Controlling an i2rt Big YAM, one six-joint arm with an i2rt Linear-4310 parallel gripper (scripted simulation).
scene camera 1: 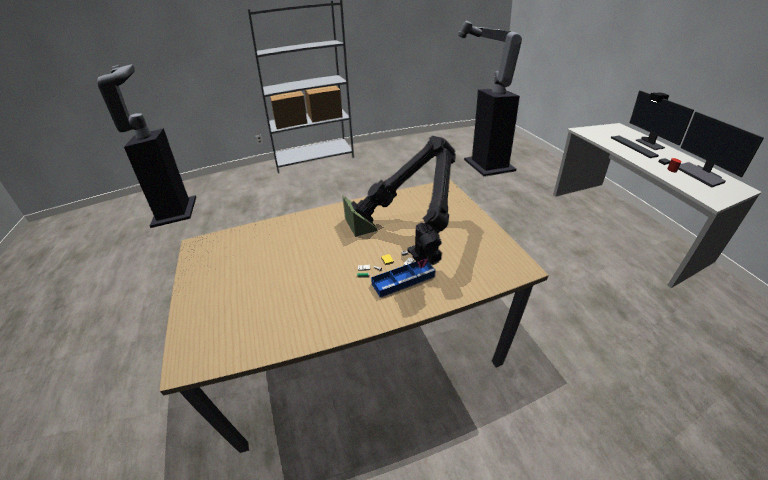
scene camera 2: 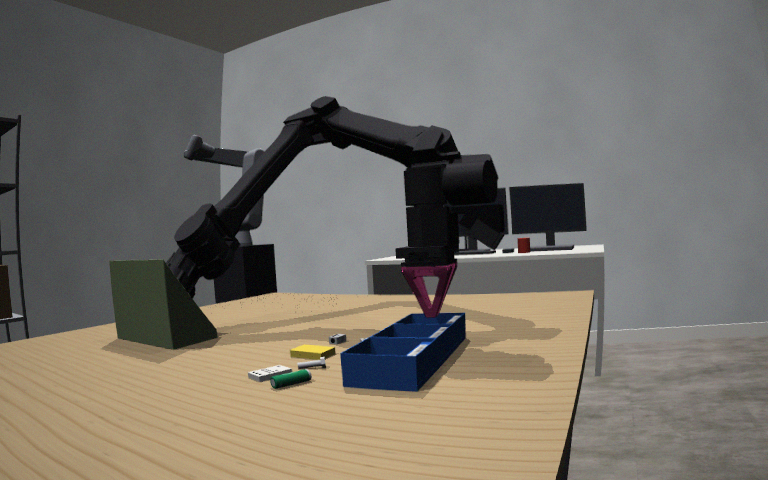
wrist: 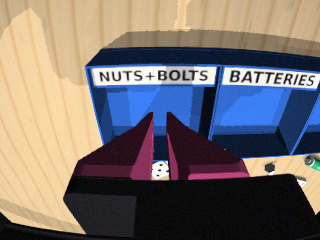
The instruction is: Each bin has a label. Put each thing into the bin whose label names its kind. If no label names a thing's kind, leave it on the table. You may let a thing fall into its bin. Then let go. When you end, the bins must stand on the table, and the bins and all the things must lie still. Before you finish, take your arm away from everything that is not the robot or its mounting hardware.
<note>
The pictures show: my gripper and a blue bin.
My gripper is seen too in the wrist view.
</note>
